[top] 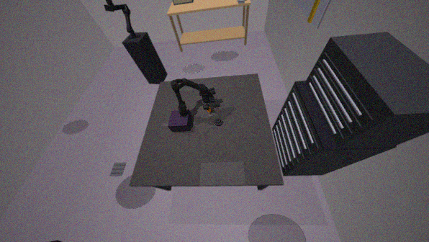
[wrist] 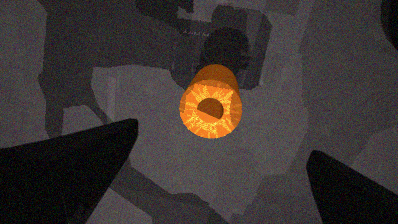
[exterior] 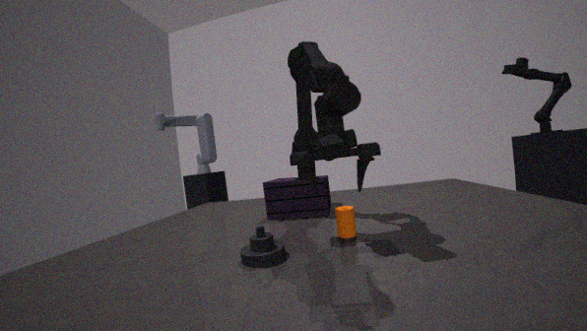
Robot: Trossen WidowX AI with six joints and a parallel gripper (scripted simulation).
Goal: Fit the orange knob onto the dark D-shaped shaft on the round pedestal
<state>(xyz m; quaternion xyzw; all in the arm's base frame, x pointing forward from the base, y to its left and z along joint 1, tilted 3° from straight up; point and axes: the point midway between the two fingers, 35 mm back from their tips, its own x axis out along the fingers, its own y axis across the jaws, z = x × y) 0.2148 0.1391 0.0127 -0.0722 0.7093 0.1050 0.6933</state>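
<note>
Right now the orange knob is 6 cm below my gripper tip and 1 cm to the left of it. Also, from my gripper tip: D-shaped shaft (13 cm to the right, 13 cm ahead, 6 cm below).
</note>
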